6 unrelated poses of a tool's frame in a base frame.
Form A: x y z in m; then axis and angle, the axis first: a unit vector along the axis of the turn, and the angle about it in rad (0 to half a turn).
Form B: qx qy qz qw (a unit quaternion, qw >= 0); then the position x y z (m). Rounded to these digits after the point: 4 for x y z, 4 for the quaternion.
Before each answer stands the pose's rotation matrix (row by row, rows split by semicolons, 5 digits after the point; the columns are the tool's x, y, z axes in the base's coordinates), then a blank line. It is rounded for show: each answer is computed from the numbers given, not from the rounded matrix.
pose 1, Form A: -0.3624 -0.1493 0.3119 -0.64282 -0.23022 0.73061 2.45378
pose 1, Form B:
-0.04016 -0.20149 -0.97867; 0.72615 -0.67869 0.10994; -0.68636 -0.70625 0.17357

-0.6052 -0.2167 0.6878 0.3372 -0.3624 -0.1493 0.3119
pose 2, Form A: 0.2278 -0.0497 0.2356 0.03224 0.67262 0.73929 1.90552
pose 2, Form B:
-0.32713 -0.66945 0.66695; 0.72707 0.27253 0.63016; -0.60362 0.69106 0.39758

0.0263 0.5482 0.6025 0.5794 0.2278 -0.0497 0.2356
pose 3, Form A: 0.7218 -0.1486 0.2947 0.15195 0.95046 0.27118 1.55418
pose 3, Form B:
0.03932 -0.12912 0.99085; 0.41316 0.90498 0.10153; -0.90981 0.40539 0.08893

0.1065 0.6665 0.1902 0.7130 0.7218 -0.1486 0.2947
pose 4, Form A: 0.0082 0.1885 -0.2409 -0.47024 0.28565 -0.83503 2.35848
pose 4, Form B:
-0.33088 0.35958 0.87248; -0.81863 -0.56930 -0.07583; 0.46943 -0.73933 0.48273

-0.4347 0.2640 -0.7718 0.3816 0.0082 0.1885 -0.2409
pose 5, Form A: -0.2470 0.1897 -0.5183 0.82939 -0.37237 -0.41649 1.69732
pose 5, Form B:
0.64849 0.06535 -0.75841; -0.76097 0.02997 -0.64810; -0.01963 0.99741 0.06916

0.6224 -0.2794 -0.3125 0.6610 -0.2470 0.1897 -0.5183
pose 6, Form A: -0.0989 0.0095 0.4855 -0.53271 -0.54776 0.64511 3.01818
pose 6, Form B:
-0.42699 0.50197 -0.75214; 0.66080 -0.39459 -0.63848; -0.61728 -0.76963 -0.16322

-0.5317 -0.5467 0.6439 0.0617 -0.0989 0.0095 0.4855
